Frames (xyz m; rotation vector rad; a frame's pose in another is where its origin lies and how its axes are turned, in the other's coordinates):
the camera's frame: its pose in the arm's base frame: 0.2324 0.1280 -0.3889 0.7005 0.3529 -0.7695
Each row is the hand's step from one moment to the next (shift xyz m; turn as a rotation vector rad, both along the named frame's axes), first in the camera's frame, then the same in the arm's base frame.
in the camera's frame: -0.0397 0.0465 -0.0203 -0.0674 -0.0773 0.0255
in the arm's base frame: 0.0065 0.0581 0.0271 -0.1013 -0.0226 0.0197
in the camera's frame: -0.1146 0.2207 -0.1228 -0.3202 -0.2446 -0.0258
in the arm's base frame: 0.0796 0.2562 0.0703 -0.3975 0.0568 0.0420
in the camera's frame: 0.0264 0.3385 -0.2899 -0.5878 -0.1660 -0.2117
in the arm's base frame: 0.2544 0.3596 -0.0726 -0.5286 0.3624 0.0845
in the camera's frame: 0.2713 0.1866 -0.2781 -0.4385 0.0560 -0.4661
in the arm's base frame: 0.3089 0.1484 -0.2614 -0.2752 0.5750 -0.0795
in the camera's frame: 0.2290 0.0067 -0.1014 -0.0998 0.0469 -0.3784
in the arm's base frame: 0.1555 -0.0438 -0.1915 -0.0491 0.3363 -0.1995
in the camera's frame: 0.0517 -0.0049 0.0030 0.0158 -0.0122 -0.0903
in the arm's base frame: 0.0315 -0.0310 -0.0274 -0.0021 0.0480 -0.0790
